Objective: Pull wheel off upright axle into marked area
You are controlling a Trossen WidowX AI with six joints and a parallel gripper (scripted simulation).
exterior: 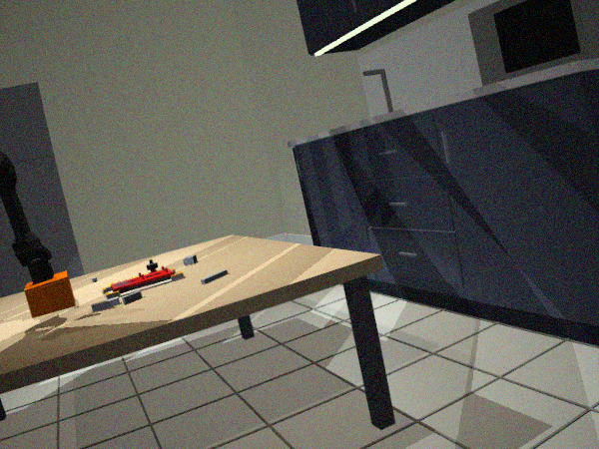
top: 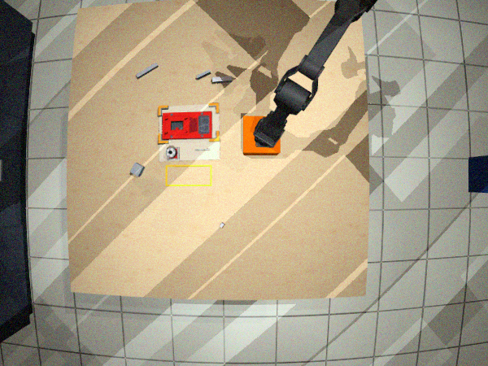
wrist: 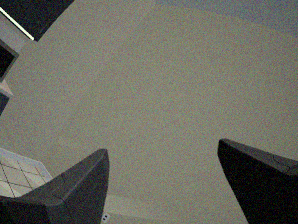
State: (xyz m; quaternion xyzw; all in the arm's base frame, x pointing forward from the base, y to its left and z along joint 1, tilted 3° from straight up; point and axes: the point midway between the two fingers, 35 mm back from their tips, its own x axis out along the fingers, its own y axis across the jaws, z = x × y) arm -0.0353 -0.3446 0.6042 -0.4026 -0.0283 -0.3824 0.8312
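The wheel lies 40 cm ahead of my gripper tip, 45 cm to the left of it and 66 cm below it. From my gripper tip the other things lie so: tiny grey piece (19 cm ahead, 72 cm to the left, 69 cm below).
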